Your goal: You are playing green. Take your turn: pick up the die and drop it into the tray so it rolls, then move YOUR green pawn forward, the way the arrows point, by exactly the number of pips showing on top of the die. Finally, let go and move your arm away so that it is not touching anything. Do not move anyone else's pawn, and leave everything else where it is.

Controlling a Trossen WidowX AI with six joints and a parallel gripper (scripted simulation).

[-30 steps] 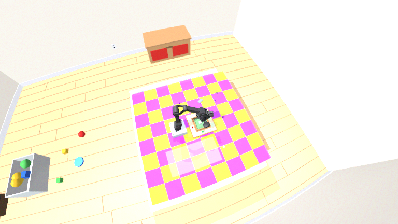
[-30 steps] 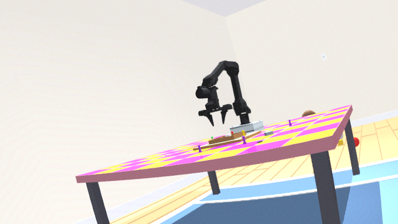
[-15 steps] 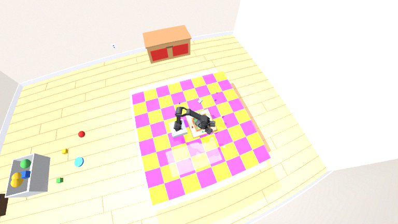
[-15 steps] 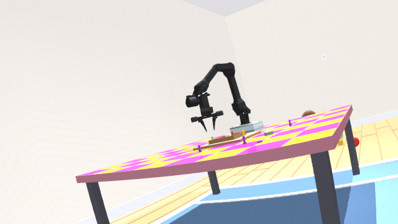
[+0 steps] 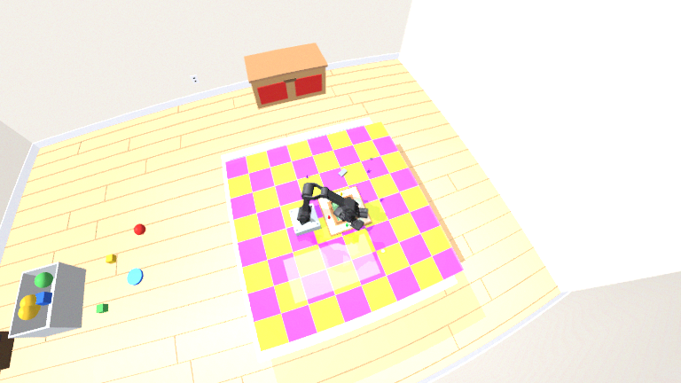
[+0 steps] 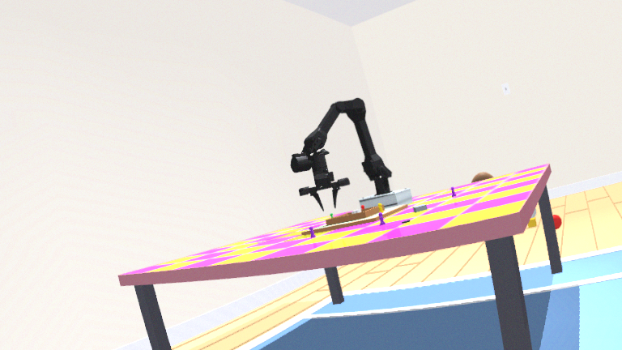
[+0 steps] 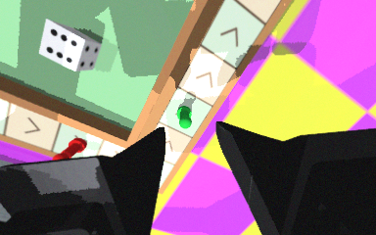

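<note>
Now: the green pawn 3 cm below my gripper tip. Round my gripper tip: red pawn (10 cm to the left, 7 cm behind, 3 cm below); then yellow pawn (21 cm to the left, 8 cm ahead, 3 cm below); then white die (11 cm to the left, 3 cm below, 3 cm ahead).
</note>
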